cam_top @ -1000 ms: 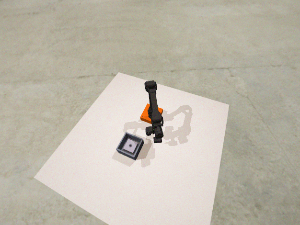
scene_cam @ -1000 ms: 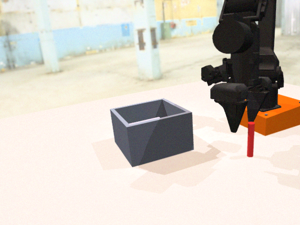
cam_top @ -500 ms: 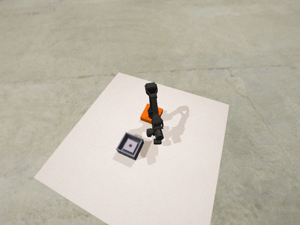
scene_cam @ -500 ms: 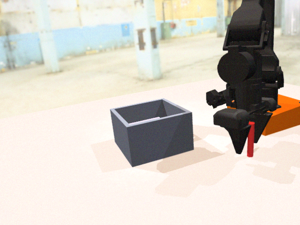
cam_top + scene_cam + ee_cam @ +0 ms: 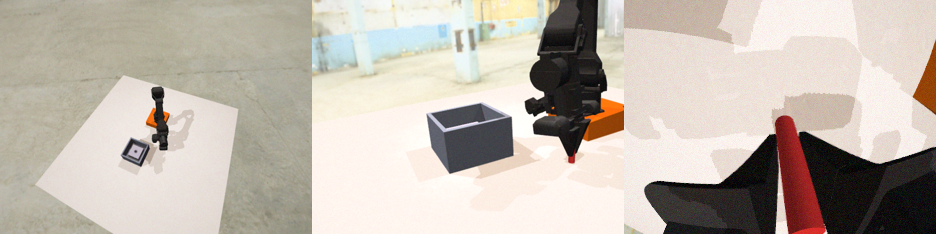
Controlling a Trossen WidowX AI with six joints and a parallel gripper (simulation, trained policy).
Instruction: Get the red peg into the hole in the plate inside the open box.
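Right now my gripper tip is 200 mm short of the pale plate, 150 mm to the left of it and 30 mm below it. From my gripper tip the other things lie so: grey box (200 mm ahead, 150 mm to the right, 10 mm above); then red peg (20 mm above).
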